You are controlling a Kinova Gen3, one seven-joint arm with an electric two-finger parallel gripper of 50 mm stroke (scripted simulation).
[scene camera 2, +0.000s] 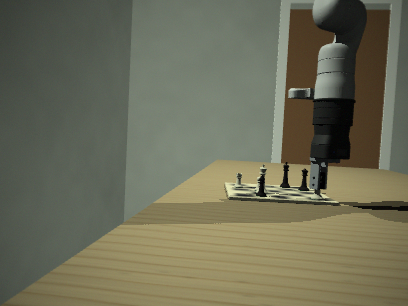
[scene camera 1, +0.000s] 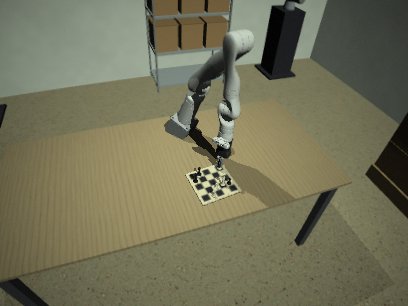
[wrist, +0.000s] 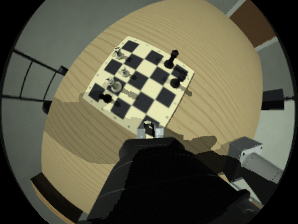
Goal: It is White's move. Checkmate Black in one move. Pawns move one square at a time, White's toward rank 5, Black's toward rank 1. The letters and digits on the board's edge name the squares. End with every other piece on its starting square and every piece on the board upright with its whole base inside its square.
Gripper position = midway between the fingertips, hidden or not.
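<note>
A chessboard (scene camera 2: 276, 193) is part of the scene, visible as well in the wrist view (wrist: 146, 95) and in scene camera 1 (scene camera 1: 210, 175). The robot's gripper (scene camera 2: 317, 188) can also be found in the wrist view (wrist: 148, 127).
</note>
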